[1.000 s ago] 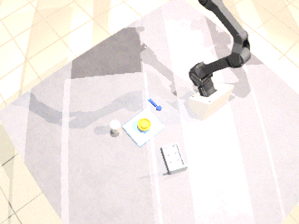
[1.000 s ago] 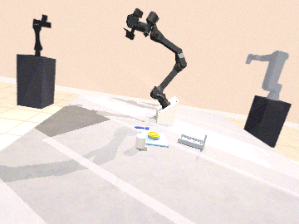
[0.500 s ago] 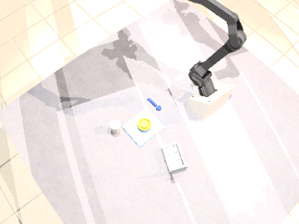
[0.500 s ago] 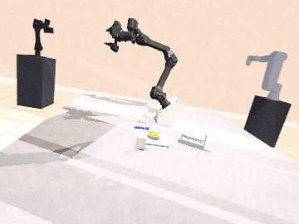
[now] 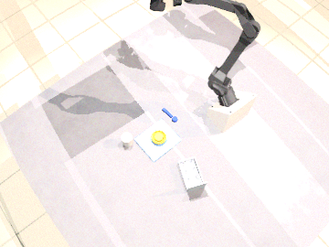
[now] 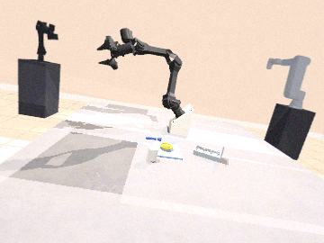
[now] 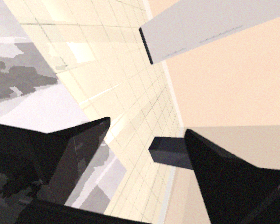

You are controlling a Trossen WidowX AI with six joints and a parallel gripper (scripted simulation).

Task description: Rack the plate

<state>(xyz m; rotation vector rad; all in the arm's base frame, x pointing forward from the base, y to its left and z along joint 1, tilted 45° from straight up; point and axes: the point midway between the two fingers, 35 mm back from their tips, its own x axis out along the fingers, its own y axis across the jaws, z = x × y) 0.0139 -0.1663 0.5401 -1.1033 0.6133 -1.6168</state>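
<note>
Now: gripper tip 45 cm to the right of the plate, 35 cm above it and 29 cm short of it. From my gripper tip the other things lie so: dish rack (66 cm to the left, 34 cm below, 27 cm ahead); then cream cup (40 cm ahead, 39 cm to the left, 34 cm below); then blue spoon (40 cm to the left, 36 cm below, 18 cm ahead).
</note>
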